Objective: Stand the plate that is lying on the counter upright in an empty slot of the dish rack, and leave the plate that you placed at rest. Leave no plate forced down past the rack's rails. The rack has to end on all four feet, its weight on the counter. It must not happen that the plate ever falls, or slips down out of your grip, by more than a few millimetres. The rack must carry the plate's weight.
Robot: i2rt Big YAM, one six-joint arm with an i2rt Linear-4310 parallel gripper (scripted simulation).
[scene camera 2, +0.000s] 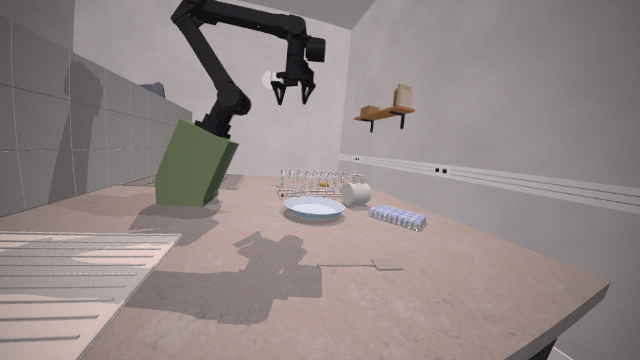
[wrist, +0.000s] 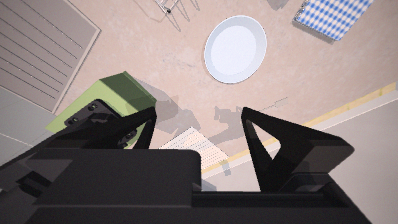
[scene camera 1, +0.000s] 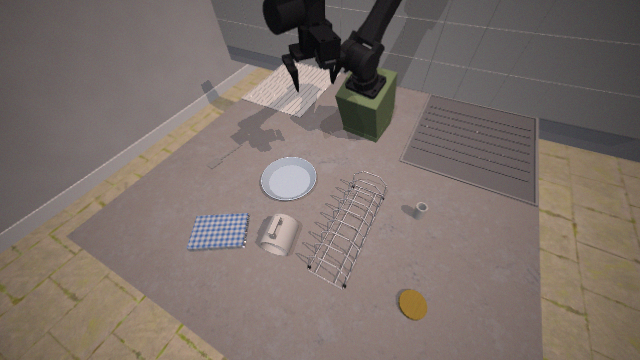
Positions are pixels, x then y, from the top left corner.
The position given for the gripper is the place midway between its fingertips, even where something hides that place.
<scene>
gripper: scene camera 2 291,104; wrist 198,111; scene camera 1 315,87
</scene>
